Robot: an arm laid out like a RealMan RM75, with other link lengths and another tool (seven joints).
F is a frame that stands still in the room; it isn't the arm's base.
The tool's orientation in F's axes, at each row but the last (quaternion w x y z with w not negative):
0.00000 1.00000 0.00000 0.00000
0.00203 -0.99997 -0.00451 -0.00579
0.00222 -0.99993 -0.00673 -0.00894
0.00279 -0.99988 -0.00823 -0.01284
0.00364 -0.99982 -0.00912 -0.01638
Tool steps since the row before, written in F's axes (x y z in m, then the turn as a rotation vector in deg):
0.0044 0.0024 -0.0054 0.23 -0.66 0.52
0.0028 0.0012 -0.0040 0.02 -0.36 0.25
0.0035 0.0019 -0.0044 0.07 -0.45 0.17
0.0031 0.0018 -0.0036 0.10 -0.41 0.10
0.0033 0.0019 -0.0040 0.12 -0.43 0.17
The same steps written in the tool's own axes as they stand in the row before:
0.0044 -0.0024 0.0054 0.23 0.66 -0.52
0.0028 -0.0012 0.0040 0.02 0.36 -0.25
0.0034 -0.0018 0.0045 0.07 0.45 -0.17
0.0030 -0.0017 0.0037 0.10 0.41 -0.10
0.0032 -0.0018 0.0041 0.12 0.43 -0.17

